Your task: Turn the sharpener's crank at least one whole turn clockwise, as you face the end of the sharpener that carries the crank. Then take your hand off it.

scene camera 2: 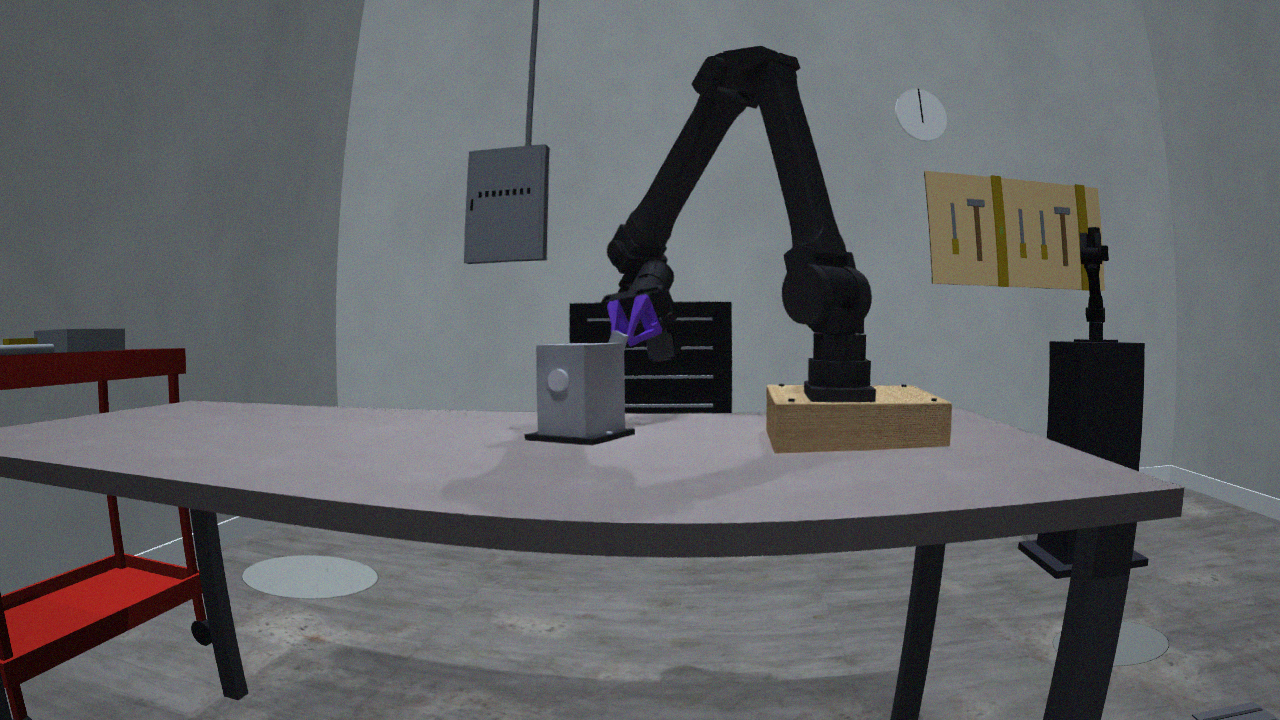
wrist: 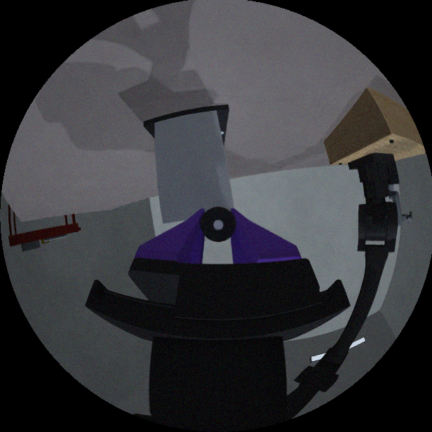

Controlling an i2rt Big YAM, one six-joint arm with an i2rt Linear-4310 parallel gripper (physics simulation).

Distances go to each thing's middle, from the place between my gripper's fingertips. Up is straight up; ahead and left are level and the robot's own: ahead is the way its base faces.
Right now my hand is 6 cm to the right of the grey box-shaped sharpener (scene camera 2: pixel 581 386), 5 cm short of it and 5 cm above it. From my hand the other things lie so: round black crank knob (wrist: pixel 209 216): 2 cm to the right.
